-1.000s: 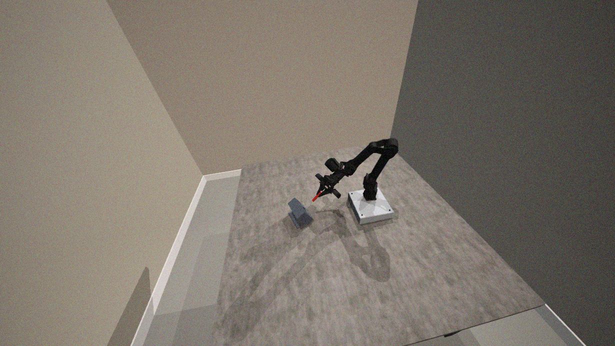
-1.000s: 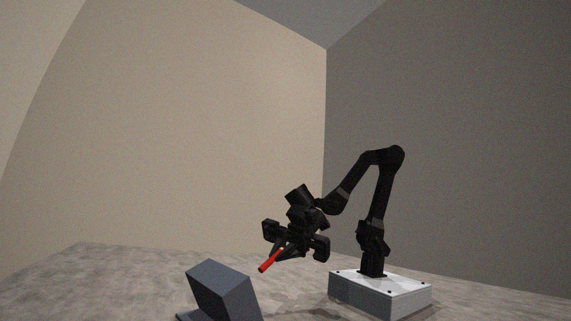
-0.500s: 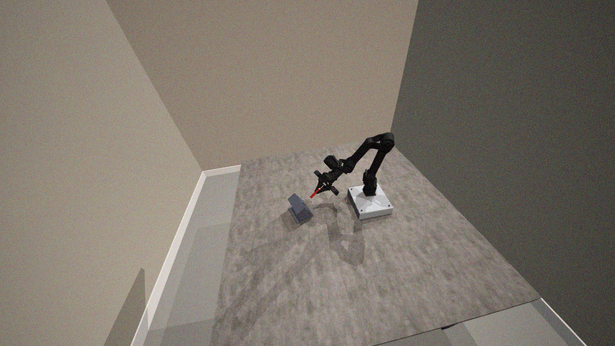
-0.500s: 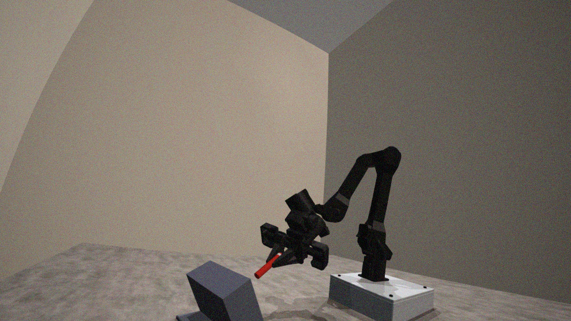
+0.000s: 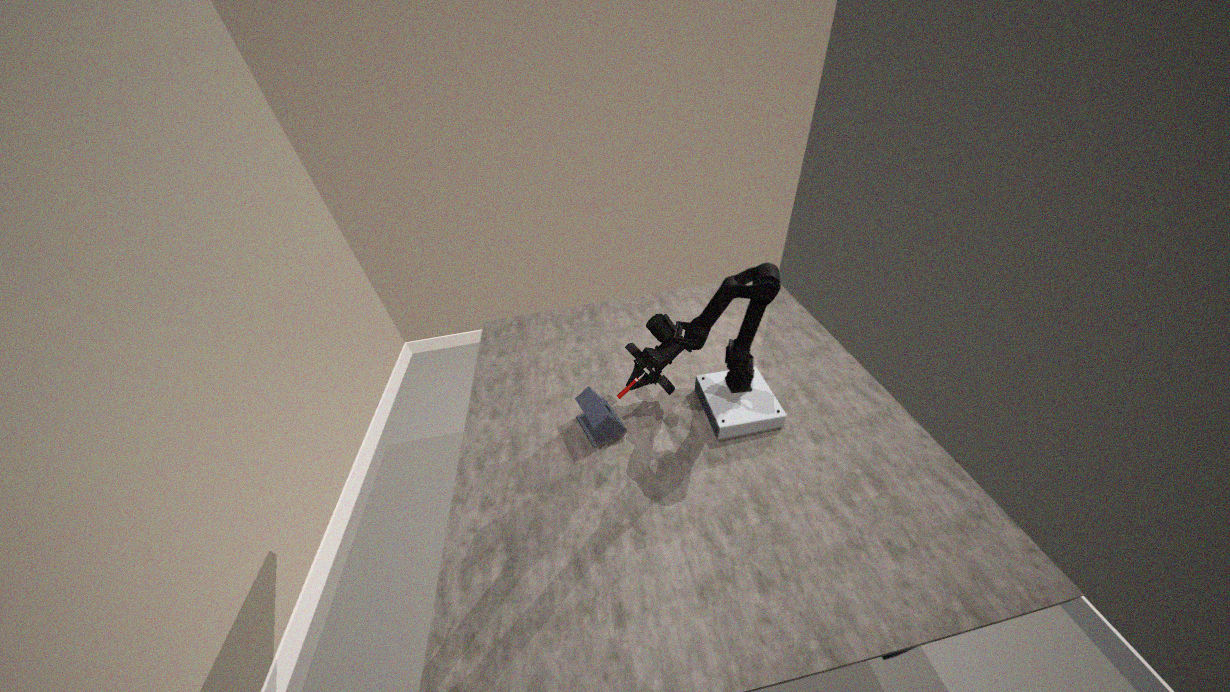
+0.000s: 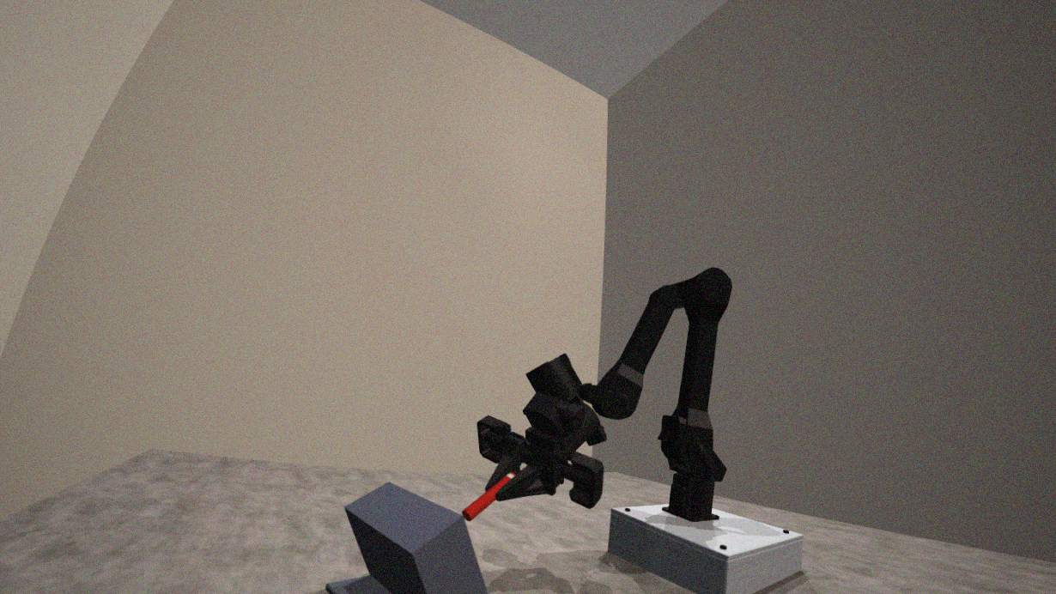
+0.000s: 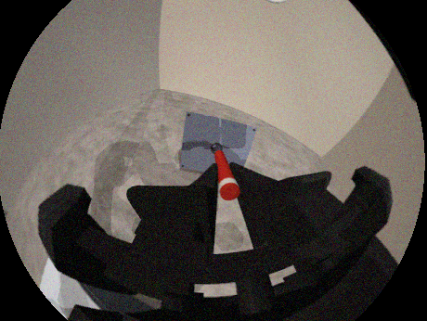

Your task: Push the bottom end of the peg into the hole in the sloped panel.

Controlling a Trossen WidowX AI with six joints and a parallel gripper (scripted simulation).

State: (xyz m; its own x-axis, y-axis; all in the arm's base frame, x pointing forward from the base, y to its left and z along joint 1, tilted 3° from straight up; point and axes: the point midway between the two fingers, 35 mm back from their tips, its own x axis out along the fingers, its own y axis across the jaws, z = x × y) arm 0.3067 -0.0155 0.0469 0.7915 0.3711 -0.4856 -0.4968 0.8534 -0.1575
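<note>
The blue-grey sloped panel lies 9 cm ahead of my gripper tip, 4 cm to the left of it and 6 cm below it. From my gripper tip the other things lie so: red peg 1 cm behind, 1 cm to the right, 1 cm above.
</note>
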